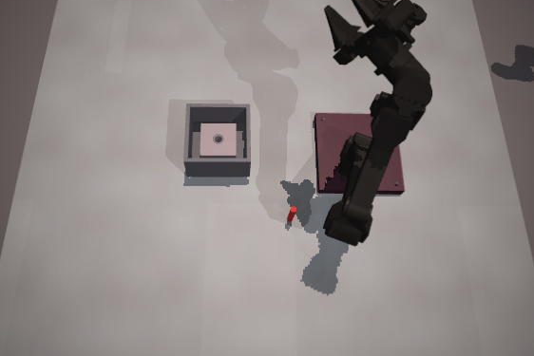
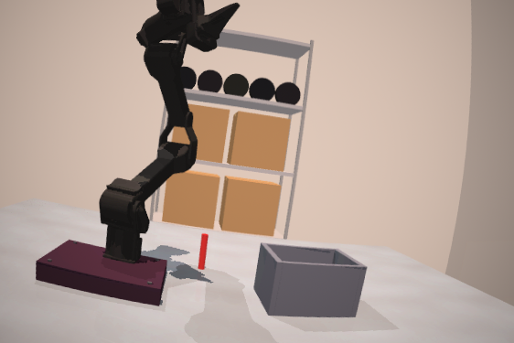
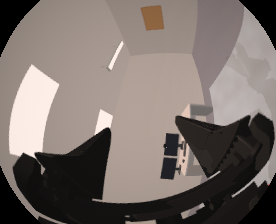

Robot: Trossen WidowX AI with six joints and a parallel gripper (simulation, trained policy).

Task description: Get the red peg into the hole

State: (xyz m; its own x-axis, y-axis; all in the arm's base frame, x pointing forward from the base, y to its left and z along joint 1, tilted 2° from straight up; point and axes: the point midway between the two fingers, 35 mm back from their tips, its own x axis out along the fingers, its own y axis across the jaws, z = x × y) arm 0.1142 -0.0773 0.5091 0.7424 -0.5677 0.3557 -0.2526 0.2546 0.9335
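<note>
Right now the red peg is 51 cm below my gripper tip, 22 cm to the left of it and 1 cm ahead of it. Also, from my gripper tip: grey box (52 cm below, 20 cm ahead, 4 cm to the left); pale plate (50 cm below, 20 cm ahead, 4 cm to the left).
</note>
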